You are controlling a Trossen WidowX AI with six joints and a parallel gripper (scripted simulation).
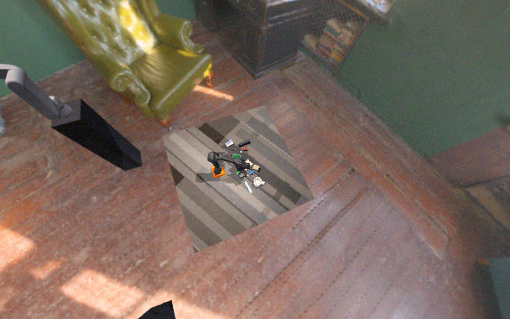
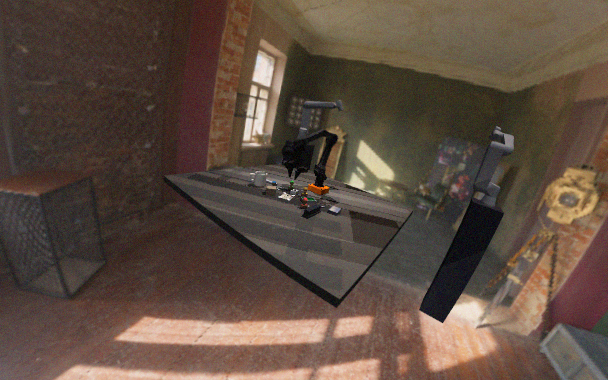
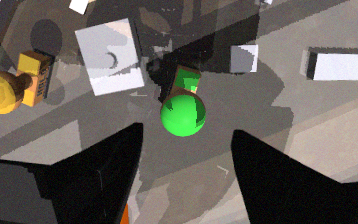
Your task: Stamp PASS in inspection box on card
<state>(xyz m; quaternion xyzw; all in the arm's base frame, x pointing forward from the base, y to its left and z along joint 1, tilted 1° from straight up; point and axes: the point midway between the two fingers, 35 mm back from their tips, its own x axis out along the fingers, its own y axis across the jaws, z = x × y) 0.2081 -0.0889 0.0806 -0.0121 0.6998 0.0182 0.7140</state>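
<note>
Right now the green ink pad is 190 mm to the left of my gripper tip, 80 mm below it and 40 mm ahead of it. The rest, counted from my gripper tip: cream card: 110 mm ahead, 90 mm below, 80 mm to the left.
</note>
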